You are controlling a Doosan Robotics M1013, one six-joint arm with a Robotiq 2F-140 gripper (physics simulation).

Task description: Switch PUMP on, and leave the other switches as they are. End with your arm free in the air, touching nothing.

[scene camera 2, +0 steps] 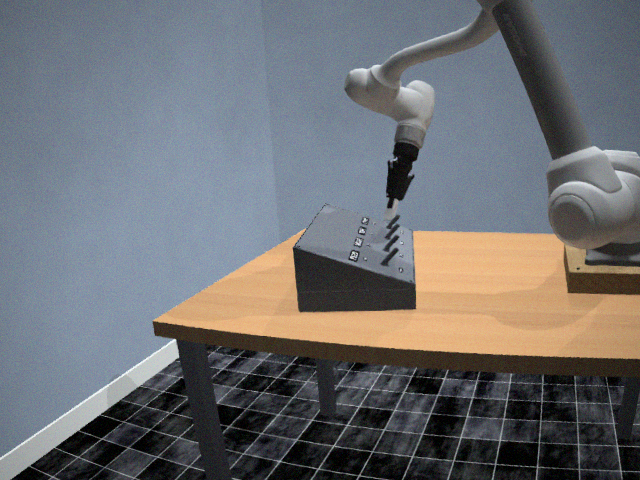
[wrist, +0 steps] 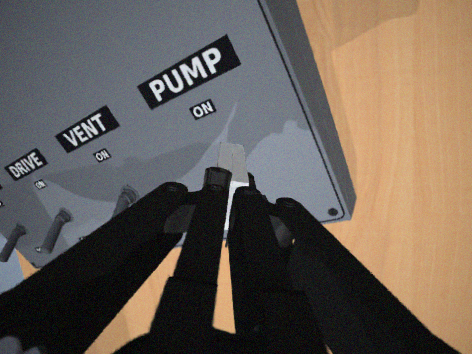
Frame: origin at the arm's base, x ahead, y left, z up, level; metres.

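Seen in the pictures: gripper, fingertip midpoint: (scene camera 2: 388, 220) (wrist: 228, 161); arm's base, link origin: (scene camera 2: 616, 256).
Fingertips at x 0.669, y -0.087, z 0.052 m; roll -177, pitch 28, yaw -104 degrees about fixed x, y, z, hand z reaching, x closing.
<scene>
Offsets run from my fingertips to a thing's top centre. "spot": to the spot under its first point. Level surfaces: height alone.
The sloped grey switch box (scene camera 2: 330, 227) (wrist: 150, 30) stands on the table. In the wrist view the PUMP label @[dx +0.060, dy +0.029, dz +0.007 m] (wrist: 189, 71) has its ON mark @[spot: dx +0.037, dy +0.022, dz -0.005 m] (wrist: 202, 109) below it; the PUMP lever is hidden behind the fingers. In the scene view the farthest lever @[dx -0.019, dy +0.005, dz +0.020 m] (scene camera 2: 394, 221) leans towards the low right side of the box, parallel to the others. The VENT lever @[dx -0.054, dy +0.119, dz +0.020 m] (wrist: 125, 201) and DRIVE lever @[dx -0.090, dy +0.234, dz +0.020 m] (wrist: 54, 234) show left of the fingers. My gripper (scene camera 2: 391, 211) (wrist: 228, 161) is shut and empty, its pale tips low over the panel, below PUMP's ON mark in the wrist view and close to the farthest lever. Contact cannot be told.
Another lever @[spot: dx -0.120, dy +0.344, dz -0.001 m] (wrist: 12, 242) stands left of DRIVE's, near my gripper's left side. The wooden table @[dz -0.107 m] (scene camera 2: 480, 258) (wrist: 400, 150) extends around the box. The arm's base (scene camera 2: 610, 253) stands on a wooden block at the right. A blue wall (scene camera 2: 129, 129) rises at the left.
</scene>
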